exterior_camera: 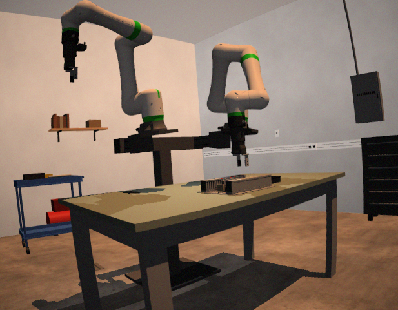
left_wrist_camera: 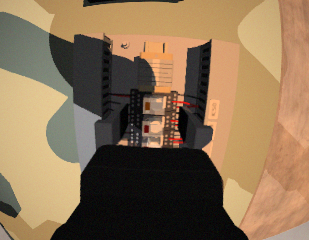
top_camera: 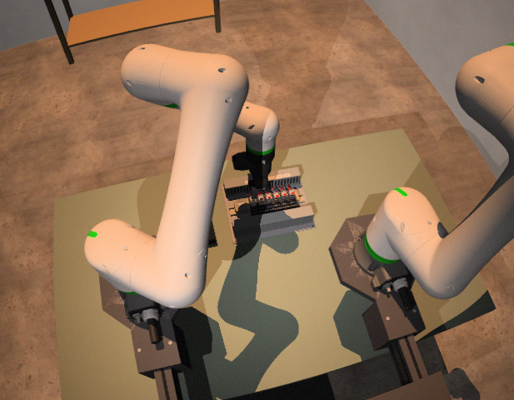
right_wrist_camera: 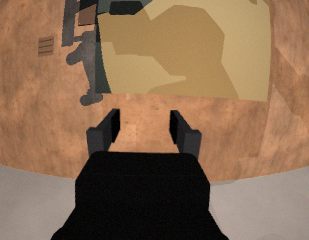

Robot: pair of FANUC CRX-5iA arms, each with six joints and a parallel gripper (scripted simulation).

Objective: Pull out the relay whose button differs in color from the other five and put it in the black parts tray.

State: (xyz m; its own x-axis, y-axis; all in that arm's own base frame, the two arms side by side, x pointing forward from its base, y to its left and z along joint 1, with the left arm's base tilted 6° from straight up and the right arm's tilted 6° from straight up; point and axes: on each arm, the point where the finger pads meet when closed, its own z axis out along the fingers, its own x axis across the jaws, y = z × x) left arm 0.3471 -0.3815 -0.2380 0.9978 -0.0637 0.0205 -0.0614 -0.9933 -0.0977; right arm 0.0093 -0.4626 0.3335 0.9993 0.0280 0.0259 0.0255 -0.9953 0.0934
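Right now my left hand is 100 mm above the relay panel, 60 mm to the left of it and 10 mm short of it. Round my left hand: black parts tray: 220 mm to the left, 120 mm below, 60 mm behind.
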